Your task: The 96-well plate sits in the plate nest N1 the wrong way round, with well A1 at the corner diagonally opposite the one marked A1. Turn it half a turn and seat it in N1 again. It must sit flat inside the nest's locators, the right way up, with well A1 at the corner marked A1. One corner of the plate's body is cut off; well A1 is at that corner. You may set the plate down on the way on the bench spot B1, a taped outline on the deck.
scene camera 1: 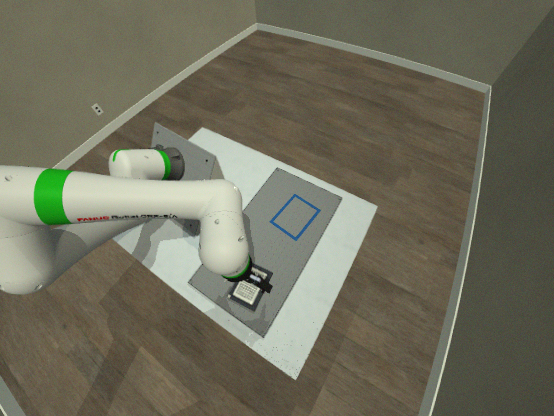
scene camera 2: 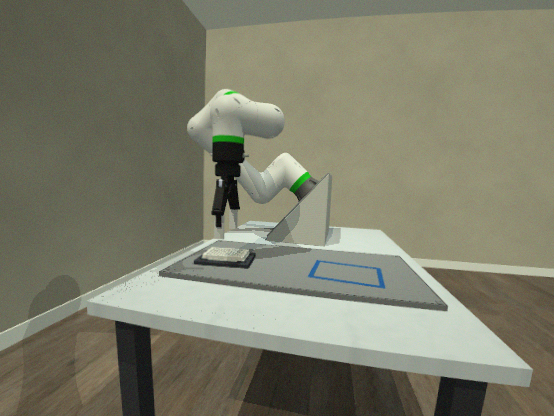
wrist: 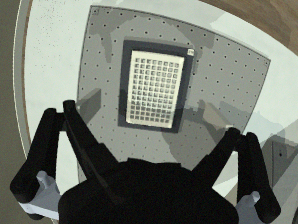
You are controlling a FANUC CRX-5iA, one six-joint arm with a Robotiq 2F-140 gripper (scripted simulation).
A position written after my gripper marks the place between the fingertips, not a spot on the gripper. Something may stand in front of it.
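Note:
A dark plate nest N1 (wrist: 143, 46) is here in the scene, and so is a white 96-well plate (wrist: 139, 99). As for my gripper (scene camera 2: 226, 233), I see it there, and I see it again at (wrist: 153, 104).

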